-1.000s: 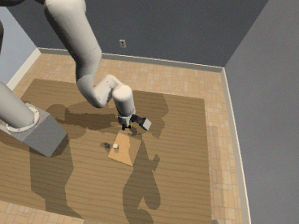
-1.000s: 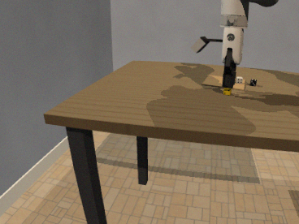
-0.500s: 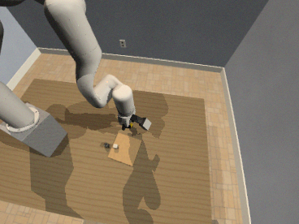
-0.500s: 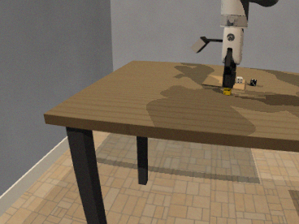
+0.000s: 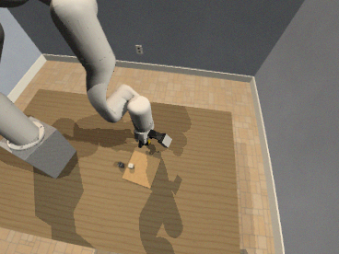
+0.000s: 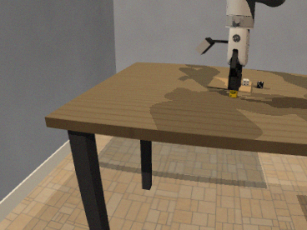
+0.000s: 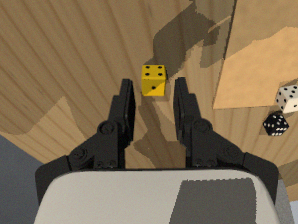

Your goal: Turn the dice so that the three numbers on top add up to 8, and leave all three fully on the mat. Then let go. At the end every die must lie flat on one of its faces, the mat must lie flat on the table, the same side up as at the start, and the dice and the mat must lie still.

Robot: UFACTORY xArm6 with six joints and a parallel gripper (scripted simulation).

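Right now my hand is 4 cm above the yellow die. Round my hand: black die (15 cm to the right, 8 cm behind, 4 cm below); then tan mat (13 cm to the right, 4 cm below, 2 cm ahead); then white die (14 cm to the right, 3 cm below, 3 cm behind).
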